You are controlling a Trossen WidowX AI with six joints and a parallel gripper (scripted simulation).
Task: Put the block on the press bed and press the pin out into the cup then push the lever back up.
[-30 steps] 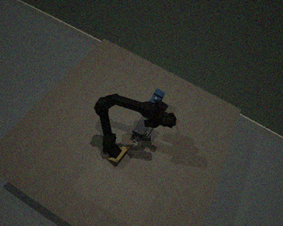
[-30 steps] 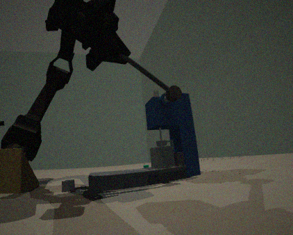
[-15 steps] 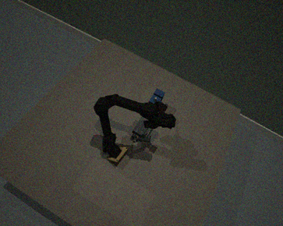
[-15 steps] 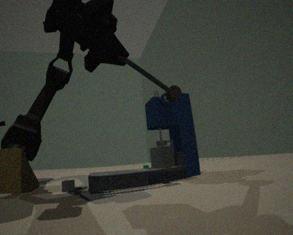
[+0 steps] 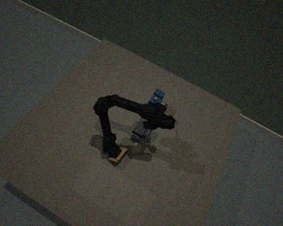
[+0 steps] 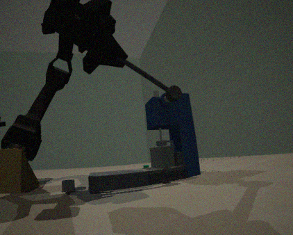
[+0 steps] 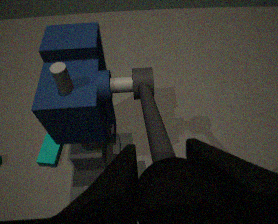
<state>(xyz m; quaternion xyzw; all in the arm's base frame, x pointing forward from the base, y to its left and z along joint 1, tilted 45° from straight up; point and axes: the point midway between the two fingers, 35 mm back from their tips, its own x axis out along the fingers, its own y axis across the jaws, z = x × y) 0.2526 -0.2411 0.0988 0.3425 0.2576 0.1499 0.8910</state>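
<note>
Right now the thin punch is 12 cm below my gripper tip, 9 cm ahead of it and 8 cm to the left of it. Also, from my gripper tip: pale round pin 20 cm below, 9 cm ahead, 8 cm to the left; teal block 25 cm below, 17 cm to the left, 11 cm ahead; dark lever 4 cm ahead, 2 cm below, 1 cm to the left.
</note>
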